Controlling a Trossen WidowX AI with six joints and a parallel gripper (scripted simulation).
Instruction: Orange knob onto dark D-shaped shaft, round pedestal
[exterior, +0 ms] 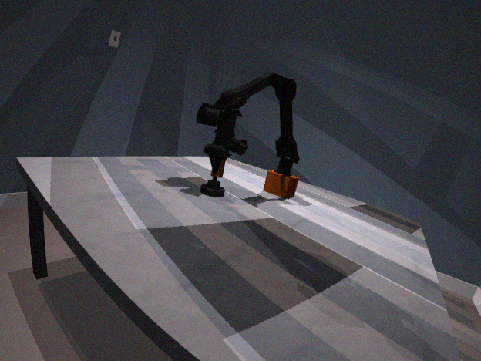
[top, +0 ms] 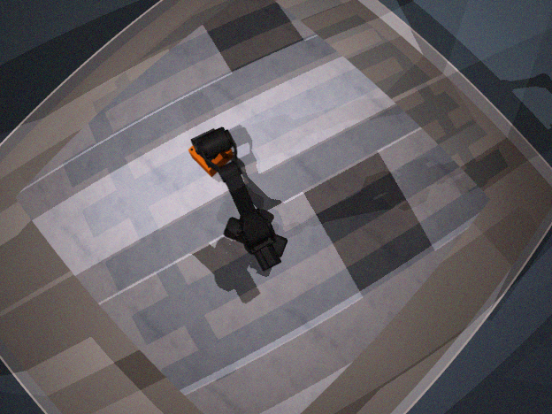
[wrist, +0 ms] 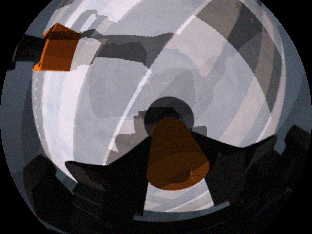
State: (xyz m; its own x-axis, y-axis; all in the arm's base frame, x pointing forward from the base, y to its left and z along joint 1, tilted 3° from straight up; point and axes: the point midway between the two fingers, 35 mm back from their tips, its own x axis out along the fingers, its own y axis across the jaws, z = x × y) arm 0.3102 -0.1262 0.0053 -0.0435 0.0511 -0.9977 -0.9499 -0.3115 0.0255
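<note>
Right now the orange knob is 20 mm above my gripper tip. From my gripper tip the other things lie so: dark round pedestal: 40 mm below.
</note>
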